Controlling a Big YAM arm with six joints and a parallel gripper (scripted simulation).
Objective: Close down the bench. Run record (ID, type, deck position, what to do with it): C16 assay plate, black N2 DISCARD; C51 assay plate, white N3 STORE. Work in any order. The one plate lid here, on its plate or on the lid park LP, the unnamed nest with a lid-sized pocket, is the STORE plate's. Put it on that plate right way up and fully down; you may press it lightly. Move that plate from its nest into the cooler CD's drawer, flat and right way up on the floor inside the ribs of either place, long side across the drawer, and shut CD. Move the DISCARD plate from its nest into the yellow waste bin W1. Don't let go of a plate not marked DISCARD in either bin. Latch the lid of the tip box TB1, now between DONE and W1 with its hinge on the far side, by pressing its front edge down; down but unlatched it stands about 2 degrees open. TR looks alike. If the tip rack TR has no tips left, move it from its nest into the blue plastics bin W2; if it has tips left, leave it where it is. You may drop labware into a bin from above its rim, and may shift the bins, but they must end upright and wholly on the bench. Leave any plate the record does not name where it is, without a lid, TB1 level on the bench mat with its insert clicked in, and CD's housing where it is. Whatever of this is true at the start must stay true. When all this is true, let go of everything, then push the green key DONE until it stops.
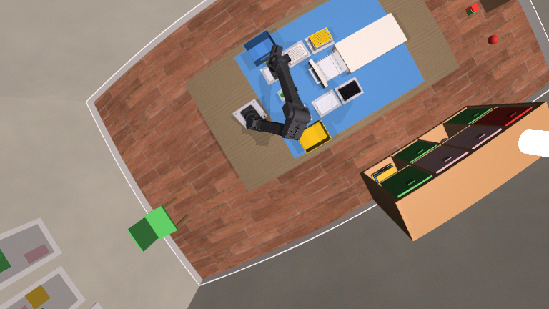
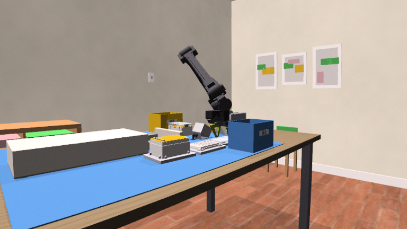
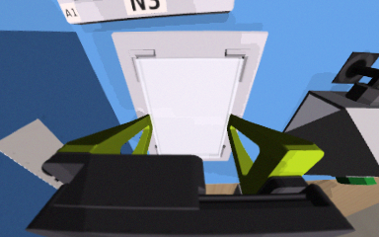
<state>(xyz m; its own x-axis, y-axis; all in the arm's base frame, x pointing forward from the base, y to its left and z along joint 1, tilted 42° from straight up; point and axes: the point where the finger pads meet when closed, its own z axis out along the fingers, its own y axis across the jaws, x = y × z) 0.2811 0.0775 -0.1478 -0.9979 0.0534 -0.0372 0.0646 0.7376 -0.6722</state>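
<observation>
The plate lid lies right at my hand. Also, from my hand: lid park: 2 cm below; DONE key box: 17 cm to the right, 3 cm behind, 3 cm above; blue bin W2: 16 cm to the left, 2 cm above.
</observation>
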